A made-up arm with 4 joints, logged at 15 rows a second.
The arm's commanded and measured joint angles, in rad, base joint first. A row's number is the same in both.
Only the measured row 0 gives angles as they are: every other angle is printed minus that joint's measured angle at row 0.
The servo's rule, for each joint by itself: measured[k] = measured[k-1] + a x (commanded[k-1-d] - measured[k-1]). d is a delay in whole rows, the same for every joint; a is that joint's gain. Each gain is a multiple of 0.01, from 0.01 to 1. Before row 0 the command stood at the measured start. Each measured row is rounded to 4 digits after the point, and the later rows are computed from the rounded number. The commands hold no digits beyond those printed.
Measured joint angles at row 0:
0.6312, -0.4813, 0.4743, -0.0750
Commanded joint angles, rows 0 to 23:
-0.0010, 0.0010, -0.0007, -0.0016
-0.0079, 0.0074, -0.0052, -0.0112
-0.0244, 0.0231, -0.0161, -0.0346
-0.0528, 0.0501, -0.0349, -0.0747
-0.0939, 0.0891, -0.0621, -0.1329
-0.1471, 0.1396, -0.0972, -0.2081
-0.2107, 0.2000, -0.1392, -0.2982
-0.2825, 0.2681, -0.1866, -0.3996
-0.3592, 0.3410, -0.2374, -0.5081
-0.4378, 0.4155, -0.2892, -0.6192
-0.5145, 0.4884, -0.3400, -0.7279
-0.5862, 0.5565, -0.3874, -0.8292
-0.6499, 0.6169, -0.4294, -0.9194
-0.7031, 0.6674, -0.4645, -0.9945
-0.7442, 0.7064, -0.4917, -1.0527
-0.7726, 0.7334, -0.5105, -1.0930
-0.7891, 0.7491, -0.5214, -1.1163
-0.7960, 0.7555, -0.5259, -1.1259
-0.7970, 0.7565, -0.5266, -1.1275
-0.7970, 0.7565, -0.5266, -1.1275
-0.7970, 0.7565, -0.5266, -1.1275
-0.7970, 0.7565, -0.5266, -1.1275
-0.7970, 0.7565, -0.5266, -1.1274
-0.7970, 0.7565, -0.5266, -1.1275
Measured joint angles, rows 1 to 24:
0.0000, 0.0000, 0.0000, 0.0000
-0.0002, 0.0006, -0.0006, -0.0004
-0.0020, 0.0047, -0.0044, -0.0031
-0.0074, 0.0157, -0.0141, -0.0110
-0.0183, 0.0363, -0.0314, -0.0269
-0.0364, 0.0680, -0.0569, -0.0534
-0.0630, 0.1110, -0.0903, -0.0921
-0.0984, 0.1644, -0.1309, -0.1436
-0.1426, 0.2266, -0.1771, -0.2076
-0.1946, 0.2952, -0.2271, -0.2827
-0.2530, 0.3674, -0.2786, -0.3668
-0.3158, 0.4400, -0.3296, -0.4571
-0.3807, 0.5099, -0.3776, -0.5501
-0.4453, 0.5741, -0.4206, -0.6424
-0.5072, 0.6301, -0.4570, -0.7304
-0.5641, 0.6759, -0.4858, -0.8110
-0.6141, 0.7104, -0.5063, -0.8815
-0.6561, 0.7336, -0.5188, -0.9402
-0.6897, 0.7467, -0.5247, -0.9866
-0.7155, 0.7526, -0.5263, -1.0218
-0.7351, 0.7549, -0.5265, -1.0482
-0.7500, 0.7559, -0.5266, -1.0680
-0.7613, 0.7563, -0.5266, -1.0829
-0.7699, 0.7564, -0.5266, -1.0940
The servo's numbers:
d 1
a 0.24 0.60 0.83 0.25

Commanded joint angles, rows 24 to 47:
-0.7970, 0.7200, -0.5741, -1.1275
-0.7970, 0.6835, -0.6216, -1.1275
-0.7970, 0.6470, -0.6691, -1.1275
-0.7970, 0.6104, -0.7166, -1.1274
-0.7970, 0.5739, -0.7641, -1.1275
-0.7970, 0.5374, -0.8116, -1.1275
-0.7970, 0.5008, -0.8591, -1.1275
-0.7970, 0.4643, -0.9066, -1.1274
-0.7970, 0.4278, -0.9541, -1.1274
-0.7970, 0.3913, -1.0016, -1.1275
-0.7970, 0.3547, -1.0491, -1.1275
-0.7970, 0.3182, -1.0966, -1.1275
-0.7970, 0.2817, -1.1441, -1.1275
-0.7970, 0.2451, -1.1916, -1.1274
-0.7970, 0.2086, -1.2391, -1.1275
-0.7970, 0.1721, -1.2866, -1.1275
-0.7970, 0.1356, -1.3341, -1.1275
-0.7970, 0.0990, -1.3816, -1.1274
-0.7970, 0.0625, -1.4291, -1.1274
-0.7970, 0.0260, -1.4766, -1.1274
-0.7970, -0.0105, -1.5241, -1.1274
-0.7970, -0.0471, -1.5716, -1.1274
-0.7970, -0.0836, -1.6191, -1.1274
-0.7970, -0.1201, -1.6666, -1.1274
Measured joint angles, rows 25 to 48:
-0.7764, 0.7565, -0.5266, -1.1024
-0.7813, 0.7346, -0.5660, -1.1087
-0.7851, 0.7039, -0.6121, -1.1134
-0.7880, 0.6698, -0.6594, -1.1169
-0.7902, 0.6342, -0.7069, -1.1195
-0.7918, 0.5980, -0.7544, -1.1215
-0.7930, 0.5616, -0.8019, -1.1230
-0.7940, 0.5251, -0.8494, -1.1241
-0.7947, 0.4886, -0.8969, -1.1249
-0.7953, 0.4521, -0.9444, -1.1255
-0.7957, 0.4156, -0.9919, -1.1260
-0.7960, 0.3791, -1.0394, -1.1264
-0.7962, 0.3426, -1.0869, -1.1267
-0.7964, 0.3061, -1.1344, -1.1269
-0.7965, 0.2695, -1.1819, -1.1270
-0.7966, 0.2330, -1.2294, -1.1271
-0.7967, 0.1965, -1.2769, -1.1272
-0.7968, 0.1600, -1.3244, -1.1273
-0.7968, 0.1234, -1.3719, -1.1273
-0.7968, 0.0869, -1.4194, -1.1273
-0.7968, 0.0504, -1.4669, -1.1273
-0.7968, 0.0139, -1.5144, -1.1273
-0.7968, -0.0227, -1.5619, -1.1273
-0.7968, -0.0592, -1.6094, -1.1273

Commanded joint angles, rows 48 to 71:
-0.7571, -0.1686, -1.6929, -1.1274
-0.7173, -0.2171, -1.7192, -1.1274
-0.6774, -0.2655, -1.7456, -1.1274
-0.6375, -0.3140, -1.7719, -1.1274
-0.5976, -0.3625, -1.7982, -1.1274
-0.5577, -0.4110, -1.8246, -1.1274
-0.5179, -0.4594, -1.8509, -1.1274
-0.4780, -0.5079, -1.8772, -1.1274
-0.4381, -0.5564, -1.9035, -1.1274
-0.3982, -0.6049, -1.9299, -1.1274
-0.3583, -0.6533, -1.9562, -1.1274
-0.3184, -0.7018, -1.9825, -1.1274
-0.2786, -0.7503, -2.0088, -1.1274
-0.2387, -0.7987, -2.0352, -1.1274
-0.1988, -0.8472, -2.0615, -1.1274
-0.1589, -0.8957, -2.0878, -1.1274
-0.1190, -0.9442, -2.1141, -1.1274
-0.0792, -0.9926, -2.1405, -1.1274
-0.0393, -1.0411, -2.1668, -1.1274
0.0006, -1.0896, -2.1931, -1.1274
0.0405, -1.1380, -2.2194, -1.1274
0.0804, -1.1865, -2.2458, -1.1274
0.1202, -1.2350, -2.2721, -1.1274
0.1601, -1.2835, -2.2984, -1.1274
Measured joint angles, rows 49 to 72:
-0.7968, -0.0957, -1.6569, -1.1273
-0.7873, -0.1394, -1.6868, -1.1273
-0.7705, -0.1860, -1.7137, -1.1273
-0.7482, -0.2337, -1.7402, -1.1273
-0.7216, -0.2819, -1.7665, -1.1273
-0.6918, -0.3303, -1.7928, -1.1273
-0.6596, -0.3787, -1.8192, -1.1273
-0.6256, -0.4271, -1.8455, -1.1273
-0.5902, -0.4756, -1.8718, -1.1273
-0.5537, -0.5241, -1.8981, -1.1273
-0.5164, -0.5726, -1.9245, -1.1273
-0.4785, -0.6210, -1.9508, -1.1273
-0.4401, -0.6695, -1.9771, -1.1273
-0.4013, -0.7180, -2.0034, -1.1273
-0.3623, -0.7664, -2.0298, -1.1273
-0.3231, -0.8149, -2.0561, -1.1273
-0.2837, -0.8634, -2.0824, -1.1273
-0.2442, -0.9119, -2.1087, -1.1273
-0.2046, -0.9603, -2.1351, -1.1273
-0.1649, -1.0088, -2.1614, -1.1273
-0.1252, -1.0573, -2.1877, -1.1273
-0.0854, -1.1057, -2.2140, -1.1273
-0.0456, -1.1542, -2.2404, -1.1273
-0.0058, -1.2027, -2.2667, -1.1273

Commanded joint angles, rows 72 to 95:
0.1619, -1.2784, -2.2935, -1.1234
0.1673, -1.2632, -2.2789, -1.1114
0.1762, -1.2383, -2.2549, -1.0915
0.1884, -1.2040, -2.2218, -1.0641
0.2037, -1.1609, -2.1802, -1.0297
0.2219, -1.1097, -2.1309, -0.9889
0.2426, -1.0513, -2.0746, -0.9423
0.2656, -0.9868, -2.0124, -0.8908
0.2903, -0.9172, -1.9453, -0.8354
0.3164, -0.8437, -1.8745, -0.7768
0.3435, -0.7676, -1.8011, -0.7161
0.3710, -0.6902, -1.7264, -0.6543
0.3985, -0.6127, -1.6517, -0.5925
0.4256, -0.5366, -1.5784, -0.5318
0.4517, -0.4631, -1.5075, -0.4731
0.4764, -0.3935, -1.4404, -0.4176
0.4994, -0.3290, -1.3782, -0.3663
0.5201, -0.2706, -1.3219, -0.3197
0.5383, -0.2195, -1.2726, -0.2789
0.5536, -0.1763, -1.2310, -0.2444
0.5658, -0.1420, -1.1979, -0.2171
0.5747, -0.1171, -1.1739, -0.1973
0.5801, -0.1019, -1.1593, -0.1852
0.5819, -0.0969, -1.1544, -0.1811
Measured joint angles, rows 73 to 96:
0.0340, -1.2512, -2.2930, -1.1273
0.0647, -1.2675, -2.2934, -1.1263
0.0893, -1.2649, -2.2814, -1.1226
0.1102, -1.2489, -2.2594, -1.1148
0.1290, -1.2220, -2.2282, -1.1021
0.1469, -1.1853, -2.1884, -1.0840
0.1649, -1.1399, -2.1407, -1.0602
0.1835, -1.0867, -2.0858, -1.0307
0.2032, -1.0268, -2.0249, -0.9957
0.2241, -0.9610, -1.9588, -0.9556
0.2463, -0.8906, -1.8888, -0.9109
0.2696, -0.8168, -1.8160, -0.8622
0.2939, -0.7408, -1.7416, -0.8102
0.3190, -0.6639, -1.6670, -0.7558
0.3446, -0.5875, -1.5935, -0.6998
0.3703, -0.5129, -1.5221, -0.6431
0.3958, -0.4413, -1.4543, -0.5867
0.4207, -0.3739, -1.3911, -0.5316
0.4446, -0.3119, -1.3337, -0.4786
0.4671, -0.2565, -1.2830, -0.4287
0.4879, -0.2084, -1.2398, -0.3826
0.5066, -0.1686, -1.2050, -0.3412
0.5229, -0.1377, -1.1792, -0.3052
0.5366, -0.1162, -1.1627, -0.2752

